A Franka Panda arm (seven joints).
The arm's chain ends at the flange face. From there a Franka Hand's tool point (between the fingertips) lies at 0.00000 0.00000 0.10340 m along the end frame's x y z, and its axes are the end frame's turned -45 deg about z.
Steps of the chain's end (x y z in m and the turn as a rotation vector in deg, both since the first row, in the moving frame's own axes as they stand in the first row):
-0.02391 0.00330 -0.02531 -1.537 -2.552 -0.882
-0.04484 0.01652 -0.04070 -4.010 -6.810 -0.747
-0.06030 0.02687 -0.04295 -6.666 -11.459 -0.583
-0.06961 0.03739 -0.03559 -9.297 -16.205 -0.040
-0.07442 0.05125 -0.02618 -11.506 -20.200 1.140
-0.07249 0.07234 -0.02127 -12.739 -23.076 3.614
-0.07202 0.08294 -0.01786 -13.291 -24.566 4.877
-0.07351 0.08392 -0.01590 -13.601 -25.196 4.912
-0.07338 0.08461 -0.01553 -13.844 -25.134 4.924
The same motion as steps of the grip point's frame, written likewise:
-0.02447 -0.01583 -0.02545 0.718 -2.891 -0.882
-0.05717 -0.02350 -0.04168 1.980 -7.651 -0.747
-0.08459 -0.02958 -0.04571 3.389 -12.816 -0.583
-0.10763 -0.03143 -0.04104 4.885 -18.033 -0.040
-0.12811 -0.02757 -0.03457 6.148 -22.420 1.140
-0.14608 -0.01424 -0.03202 7.309 -25.325 3.614
-0.15533 -0.00810 -0.02990 7.973 -26.769 4.877
-0.15811 -0.00889 -0.02854 8.199 -27.434 4.912
-0.15874 -0.00795 -0.02822 7.983 -27.562 4.924

